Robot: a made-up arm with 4 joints. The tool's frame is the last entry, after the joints. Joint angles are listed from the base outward.
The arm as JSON. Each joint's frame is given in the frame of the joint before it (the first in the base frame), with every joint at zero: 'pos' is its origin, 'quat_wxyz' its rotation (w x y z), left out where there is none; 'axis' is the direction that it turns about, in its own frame. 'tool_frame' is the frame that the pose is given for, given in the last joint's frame.
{
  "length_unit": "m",
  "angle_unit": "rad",
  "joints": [
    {
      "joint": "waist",
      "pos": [
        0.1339,
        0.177,
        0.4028
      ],
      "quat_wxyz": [
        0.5,
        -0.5,
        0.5,
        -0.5
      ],
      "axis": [
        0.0,
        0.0,
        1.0
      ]
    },
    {
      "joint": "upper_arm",
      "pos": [
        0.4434,
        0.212,
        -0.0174
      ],
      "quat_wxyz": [
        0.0,
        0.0,
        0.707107,
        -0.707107
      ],
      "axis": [
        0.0,
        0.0,
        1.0
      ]
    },
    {
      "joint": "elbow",
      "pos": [
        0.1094,
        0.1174,
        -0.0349
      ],
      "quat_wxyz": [
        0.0,
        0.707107,
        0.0,
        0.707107
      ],
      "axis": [
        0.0,
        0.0,
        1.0
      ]
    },
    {
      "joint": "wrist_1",
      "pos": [
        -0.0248,
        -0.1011,
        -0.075
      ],
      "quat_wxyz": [
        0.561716,
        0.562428,
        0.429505,
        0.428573
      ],
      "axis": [
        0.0,
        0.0,
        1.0
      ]
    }
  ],
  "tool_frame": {
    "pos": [
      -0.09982,
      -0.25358,
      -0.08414
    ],
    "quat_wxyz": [
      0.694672,
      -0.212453,
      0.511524,
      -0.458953
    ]
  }
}
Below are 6 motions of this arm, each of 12 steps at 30 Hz.
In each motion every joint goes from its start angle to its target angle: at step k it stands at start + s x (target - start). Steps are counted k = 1, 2, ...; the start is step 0. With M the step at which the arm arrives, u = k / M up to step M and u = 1 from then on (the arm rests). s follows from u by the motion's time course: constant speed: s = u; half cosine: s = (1 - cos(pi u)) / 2; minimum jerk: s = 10 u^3 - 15 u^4 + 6 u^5.
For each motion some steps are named. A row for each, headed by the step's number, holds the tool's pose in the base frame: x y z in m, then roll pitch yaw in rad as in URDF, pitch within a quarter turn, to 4 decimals.
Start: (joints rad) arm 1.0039 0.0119 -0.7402 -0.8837
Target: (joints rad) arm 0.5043 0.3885 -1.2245 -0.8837
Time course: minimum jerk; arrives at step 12
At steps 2, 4, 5, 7, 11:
2: -0.1188 0.4021 -0.3438 2.8885 1.1886 1.2129
4: -0.0846 0.3354 -0.3759 2.5295 1.2065 0.8484
5: -0.0570 0.2810 -0.3934 2.2578 1.1840 0.5788
7: 0.0059 0.1574 -0.4077 1.8356 1.0550 0.1812
11: 0.0740 0.0269 -0.3849 1.5988 0.8637 0.0051

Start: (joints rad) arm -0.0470 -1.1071 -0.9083 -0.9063
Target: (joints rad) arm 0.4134 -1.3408 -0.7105 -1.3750
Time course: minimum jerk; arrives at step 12
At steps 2, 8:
2: -0.0002 -0.1351 -0.2040 0.5405 0.9029 -2.2832
8: 0.1035 0.1842 -0.2362 -0.6650 1.2160 2.5229

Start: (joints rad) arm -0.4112 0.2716 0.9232 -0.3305
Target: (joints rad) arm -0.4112 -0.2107 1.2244 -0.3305
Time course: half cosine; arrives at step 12
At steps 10, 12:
10: -0.2581 -0.3561 0.5601 -1.7187 -0.1727 -2.3438
12: -0.2579 -0.3438 0.5598 -1.7253 -0.1737 -2.3802

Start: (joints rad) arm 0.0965 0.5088 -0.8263 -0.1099
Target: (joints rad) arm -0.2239 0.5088 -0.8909 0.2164
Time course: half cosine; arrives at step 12
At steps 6, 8, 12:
6: 0.1159 -0.5506 -0.0056 -0.0288 0.1005 -0.5282
8: 0.1296 -0.5776 0.0729 -0.1254 -0.0068 -0.4930
12: 0.1421 -0.5953 0.1535 -0.2282 -0.1078 -0.4450

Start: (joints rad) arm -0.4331 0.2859 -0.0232 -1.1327
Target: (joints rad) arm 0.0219 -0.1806 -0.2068 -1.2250
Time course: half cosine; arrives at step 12
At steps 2, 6, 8, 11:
2: -0.3260 -0.4898 0.2122 -0.6162 0.4665 -2.0920
6: -0.3210 -0.3447 0.0389 -0.6319 0.7304 -2.3082
8: -0.3066 -0.2451 -0.0375 -0.6965 0.8618 -2.4842
11: -0.2861 -0.1464 -0.0919 -0.8081 0.9608 -2.6991

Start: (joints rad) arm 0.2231 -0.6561 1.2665 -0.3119
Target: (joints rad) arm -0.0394 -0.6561 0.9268 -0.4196
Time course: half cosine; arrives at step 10
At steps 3, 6, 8, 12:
3: -0.2669 -0.1715 0.2722 -2.1584 0.1788 -2.8405
6: -0.2862 -0.1570 0.2847 -1.8972 0.1973 -2.8341
8: -0.2953 -0.1508 0.2871 -1.7517 0.2101 -2.8257
12: -0.2985 -0.1490 0.2872 -1.6961 0.2154 -2.8214

